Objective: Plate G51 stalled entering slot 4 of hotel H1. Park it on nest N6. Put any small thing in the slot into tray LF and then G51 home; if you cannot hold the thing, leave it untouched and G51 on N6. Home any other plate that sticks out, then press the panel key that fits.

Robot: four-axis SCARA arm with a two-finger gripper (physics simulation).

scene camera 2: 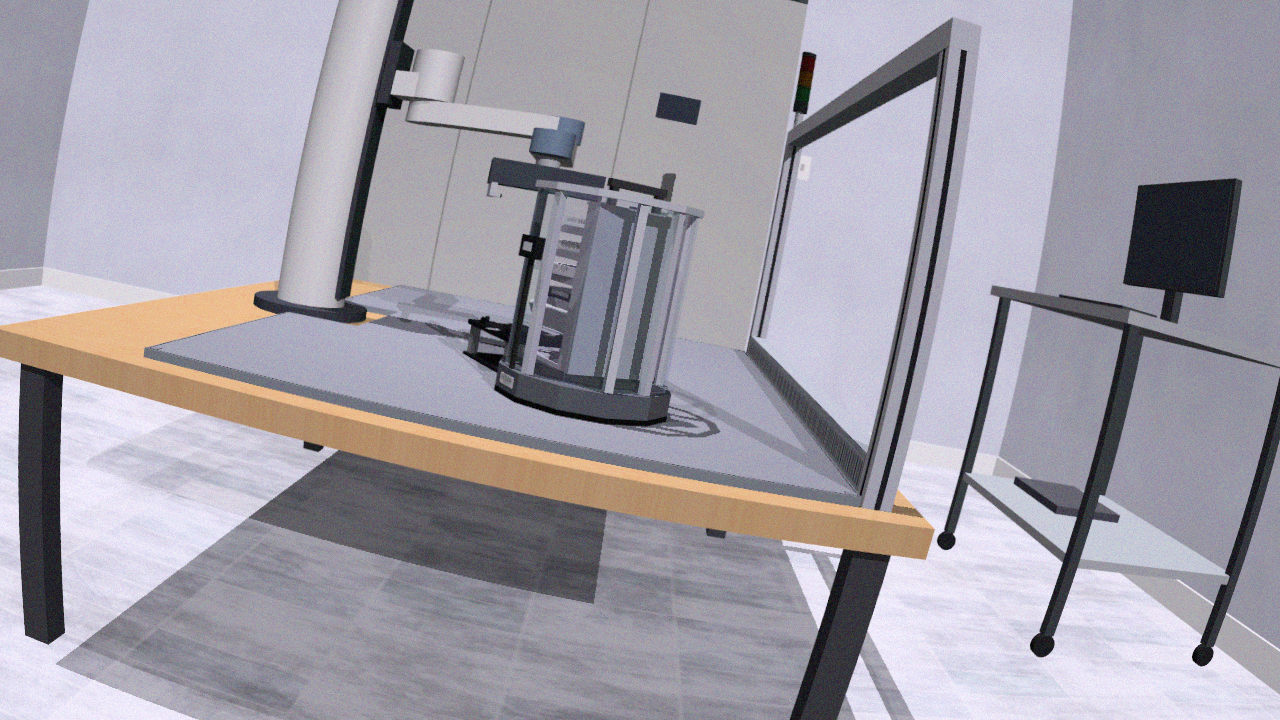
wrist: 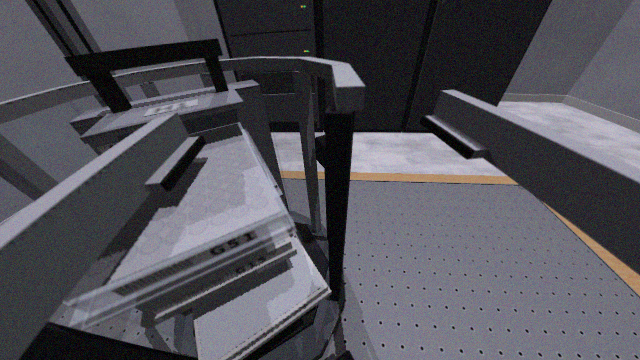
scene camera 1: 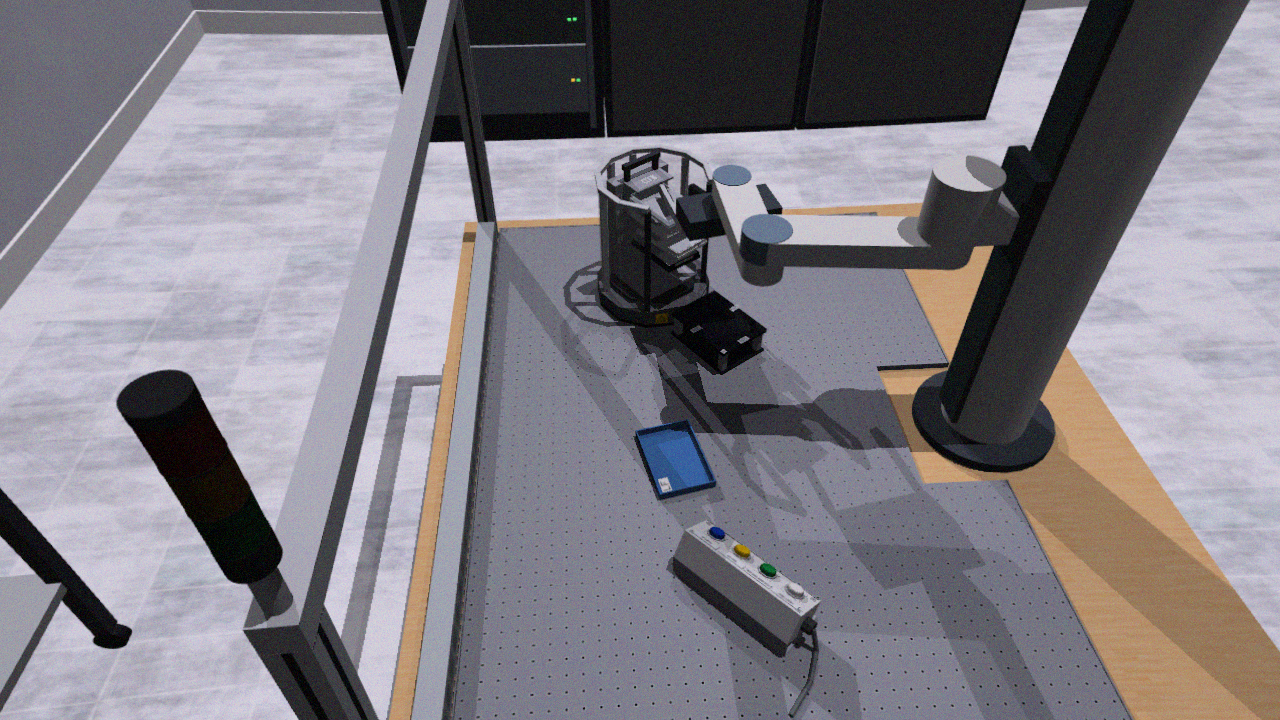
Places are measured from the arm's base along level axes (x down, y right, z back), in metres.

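Pixels of known places: gripper, fingertip midpoint: (scene camera 2: 550, 198) (wrist: 315, 115) (scene camera 1: 700, 182); arm's base, link origin: (scene camera 2: 309, 310) (scene camera 1: 979, 421).
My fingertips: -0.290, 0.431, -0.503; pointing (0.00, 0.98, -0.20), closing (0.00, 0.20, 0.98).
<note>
Ahead of a thing's pixels: the offset from my fingertips to its middle, as dx, dy, dz. "spot": to the spot under its first point.
My gripper (wrist: 315, 115) is open and empty at the open side of hotel H1 (scene camera 1: 626, 304) (scene camera 2: 581, 400) (wrist: 348, 85), askew to the plates. In the wrist view its left finger hangs over clear plate G51 {+0.028, -0.032, -0.075} (wrist: 210, 200); its right finger is outside the hotel's post. G51 sticks out and looks tilted. Plate G15 {+0.063, -0.025, -0.081} (wrist: 250, 265) lies under it. A lower plate {+0.098, -0.041, -0.060} (wrist: 260, 295) (scene camera 1: 677, 252) sticks out further; its label is unreadable. No small thing can be made out in the slot. A black stand (scene camera 1: 720, 329), label unreadable, is beside the hotel. A blue tray {+0.269, -0.503, -0.094} (scene camera 1: 675, 456) lies farther forward.
The key panel {+0.236, -0.778, -0.012} (scene camera 1: 733, 586) has blue {+0.214, -0.709, -0.048} (scene camera 1: 716, 532), yellow {+0.214, -0.745, -0.013} (scene camera 1: 742, 550), green {+0.214, -0.781, +0.021} (scene camera 1: 768, 569) and white {+0.214, -0.817, +0.056} (scene camera 1: 794, 590) keys. A framed screen {spot: -0.008, +0.269, -0.479} (scene camera 2: 930, 268) stands along one table side. The arm's column (scene camera 1: 1047, 295) (scene camera 2: 331, 179) stands opposite. A signal tower (scene camera 1: 201, 474) looks unlit.
</note>
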